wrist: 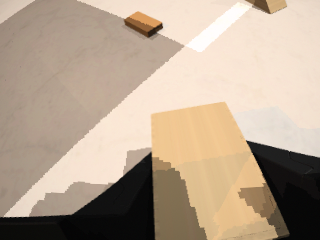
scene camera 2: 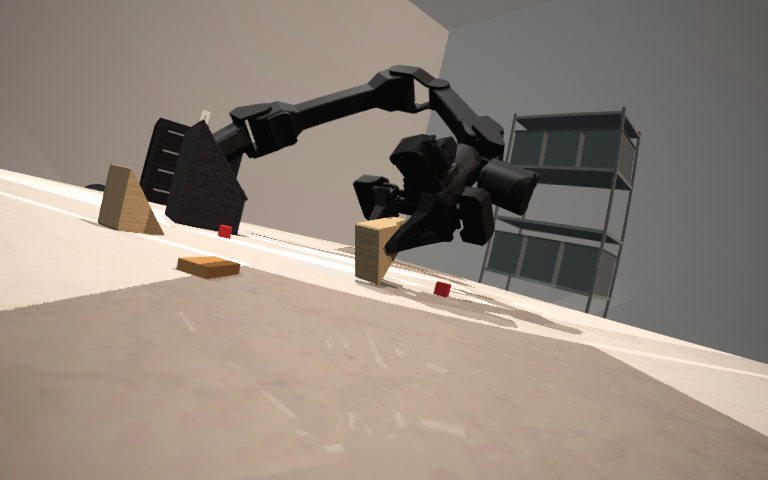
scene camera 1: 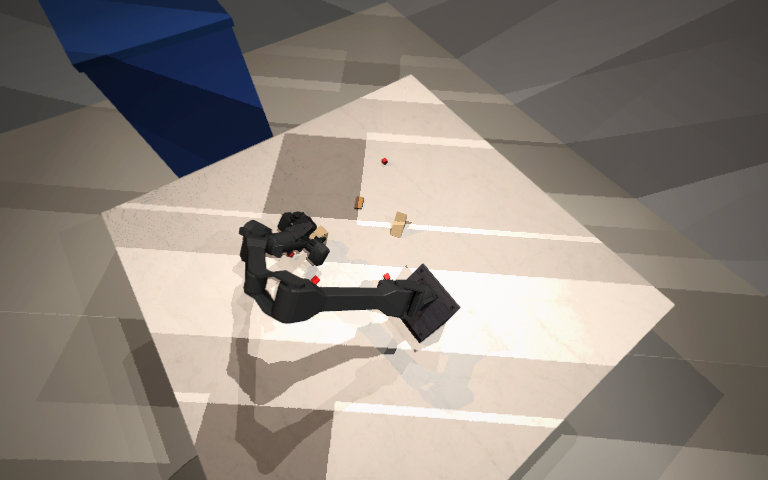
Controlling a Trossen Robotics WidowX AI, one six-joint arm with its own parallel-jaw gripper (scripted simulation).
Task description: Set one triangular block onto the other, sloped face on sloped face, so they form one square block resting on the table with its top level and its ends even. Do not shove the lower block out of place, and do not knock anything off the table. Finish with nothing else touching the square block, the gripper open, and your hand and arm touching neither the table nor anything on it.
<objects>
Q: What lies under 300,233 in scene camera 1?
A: My gripper.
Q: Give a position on a triangular block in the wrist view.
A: At 203,172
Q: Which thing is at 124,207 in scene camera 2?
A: A triangular block.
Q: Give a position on an orange-brown slab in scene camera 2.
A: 207,267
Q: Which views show my gripper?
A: The wrist view, scene camera 2 and scene camera 1: all of them.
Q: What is my gripper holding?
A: A triangular block.
</objects>
